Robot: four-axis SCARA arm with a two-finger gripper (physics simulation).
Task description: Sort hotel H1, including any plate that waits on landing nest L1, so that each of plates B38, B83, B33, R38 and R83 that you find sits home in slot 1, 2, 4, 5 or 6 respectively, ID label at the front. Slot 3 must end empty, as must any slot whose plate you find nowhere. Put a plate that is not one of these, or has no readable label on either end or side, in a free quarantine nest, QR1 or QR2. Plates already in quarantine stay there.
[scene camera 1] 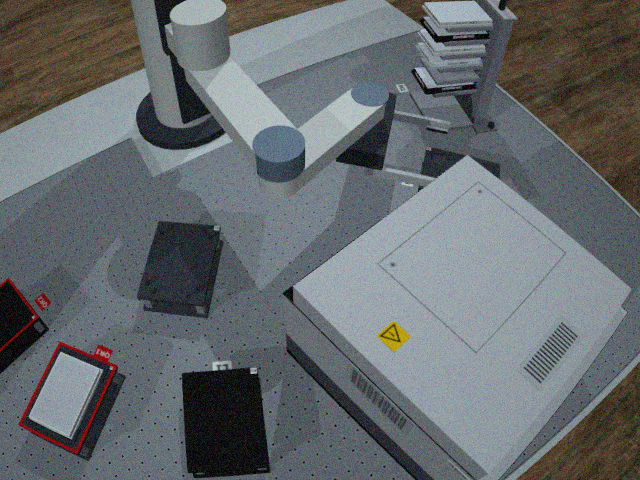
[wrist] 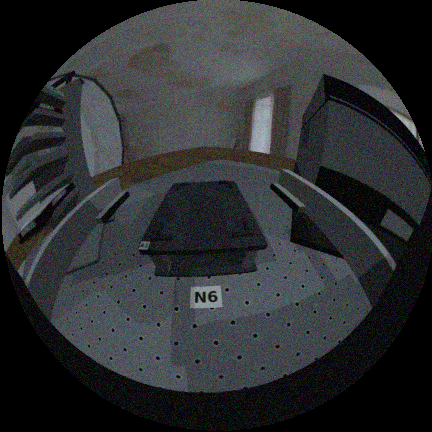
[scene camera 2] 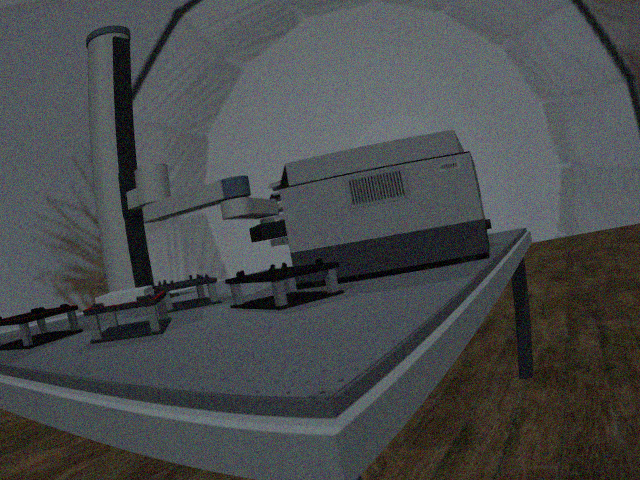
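Seen in the pictures: gripper, fingertip midpoint: (scene camera 1: 446, 154) (wrist: 197, 178); arm's base, origin of the base link: (scene camera 1: 187, 113).
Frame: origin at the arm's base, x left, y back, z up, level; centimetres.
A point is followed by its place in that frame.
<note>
Hotel H1 (scene camera 1: 493, 67) {x 55.5, y -40.6, z 19.3 cm} (wrist: 74, 125) {x 54.6, y -40.2, z 21.9 cm} stands at the back right of scene camera 1 and at the left edge of the wrist view. It holds several plates: a white plate (scene camera 1: 457, 12) {x 49.8, y -32.1, z 30.0 cm} at the top, a black plate (scene camera 1: 467, 37) {x 50.0, y -35.9, z 25.9 cm} beneath it, pale plates below, and a black plate (scene camera 1: 459, 87) {x 51.0, y -36.2, z 11.9 cm} near the bottom. Their labels are unreadable. My gripper (scene camera 1: 438, 153) {x 34.4, y -50.2, z 11.0 cm} (wrist: 197, 178) {x 34.4, y -50.2, z 11.0 cm} is open and empty, facing nest N6 beyond the fingertips. Landing nest L1 (scene camera 1: 224, 421) {x -26.0, y -71.8, z 6.3 cm} (scene camera 2: 310, 269) {x -29.0, y -78.9, z 6.1 cm} bears no plate. A white plate (scene camera 1: 64, 395) {x -47.3, y -56.2, z 7.7 cm} (scene camera 2: 124, 295) {x -51.3, y -60.5, z 7.3 cm} sits in QR1 (scene camera 1: 87, 443) {x -48.3, y -62.9, z 1.8 cm}. QR2 (scene camera 1: 12, 315) {x -52.0, y -36.2, z 6.3 cm} shows no plate in its visible part.
Nest N6 (scene camera 1: 460, 162) (wrist: 205, 215) bears no plate and is partly hidden by the large instrument (scene camera 1: 465, 268) {x 10.3, y -76.8, z 25.5 cm} (scene camera 2: 382, 217) {x -7.8, y -83.3, z 11.9 cm} in scene camera 1. Another dark nest (scene camera 1: 180, 263) {x -19.2, y -42.9, z 6.3 cm} stands left of the instrument. The instrument (wrist: 360, 145) {x 20.3, y -59.8, z 17.0 cm} rises close beside the right finger in the wrist view.
</note>
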